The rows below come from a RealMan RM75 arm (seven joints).
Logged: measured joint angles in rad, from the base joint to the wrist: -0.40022 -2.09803 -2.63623 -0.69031 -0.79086 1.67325 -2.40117; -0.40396 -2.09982 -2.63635 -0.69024 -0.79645 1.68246 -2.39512; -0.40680 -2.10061 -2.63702 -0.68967 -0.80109 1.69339 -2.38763; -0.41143 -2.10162 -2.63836 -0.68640 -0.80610 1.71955 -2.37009; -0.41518 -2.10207 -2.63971 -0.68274 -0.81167 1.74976 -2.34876; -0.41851 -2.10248 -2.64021 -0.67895 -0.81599 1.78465 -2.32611; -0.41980 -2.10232 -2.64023 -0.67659 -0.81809 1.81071 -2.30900; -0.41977 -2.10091 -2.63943 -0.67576 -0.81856 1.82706 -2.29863; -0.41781 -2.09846 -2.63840 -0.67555 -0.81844 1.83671 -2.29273; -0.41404 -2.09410 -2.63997 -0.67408 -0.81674 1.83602 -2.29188
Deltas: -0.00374 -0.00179 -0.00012 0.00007 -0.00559 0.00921 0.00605; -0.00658 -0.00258 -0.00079 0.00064 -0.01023 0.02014 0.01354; -0.01121 -0.00359 -0.00213 0.00391 -0.01524 0.04630 0.03108; -0.01496 -0.00404 -0.00348 0.00757 -0.02081 0.07651 0.05241; -0.01829 -0.00445 -0.00398 0.01136 -0.02513 0.11140 0.07506; -0.01958 -0.00429 -0.00400 0.01372 -0.02723 0.13746 0.09217; -0.01955 -0.00288 -0.00320 0.01455 -0.02770 0.15381 0.10254; -0.01759 -0.00043 -0.00217 0.01476 -0.02758 0.16346 0.10844; -0.01382 0.00393 -0.00374 0.01623 -0.02588 0.16277 0.10929
